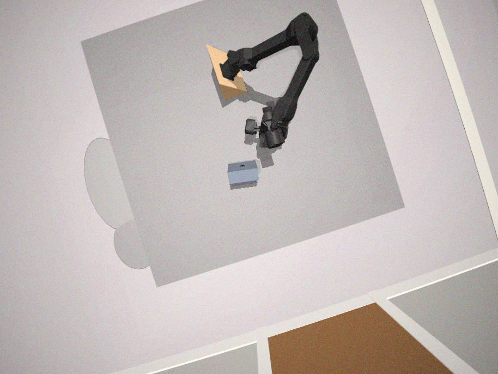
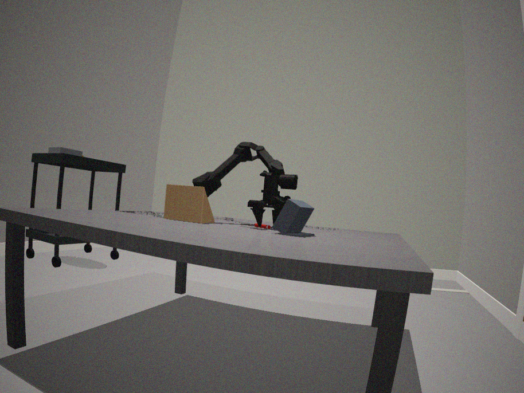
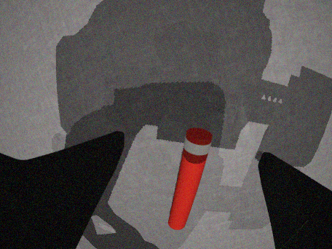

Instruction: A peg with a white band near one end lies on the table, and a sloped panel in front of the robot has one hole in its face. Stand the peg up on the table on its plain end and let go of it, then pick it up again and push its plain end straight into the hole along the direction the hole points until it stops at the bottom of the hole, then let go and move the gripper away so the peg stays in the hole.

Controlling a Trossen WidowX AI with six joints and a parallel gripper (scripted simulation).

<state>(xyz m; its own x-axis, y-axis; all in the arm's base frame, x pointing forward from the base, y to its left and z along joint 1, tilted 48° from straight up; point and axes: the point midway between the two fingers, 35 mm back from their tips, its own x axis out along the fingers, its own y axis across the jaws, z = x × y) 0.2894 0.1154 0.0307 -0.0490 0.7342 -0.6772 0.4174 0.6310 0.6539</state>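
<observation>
Right now my gripper tip is 1 cm past the red peg and 1 cm to the right of it. Also, from my gripper tip: sloped panel: 15 cm ahead, 15 cm to the right, 5 cm above.
</observation>
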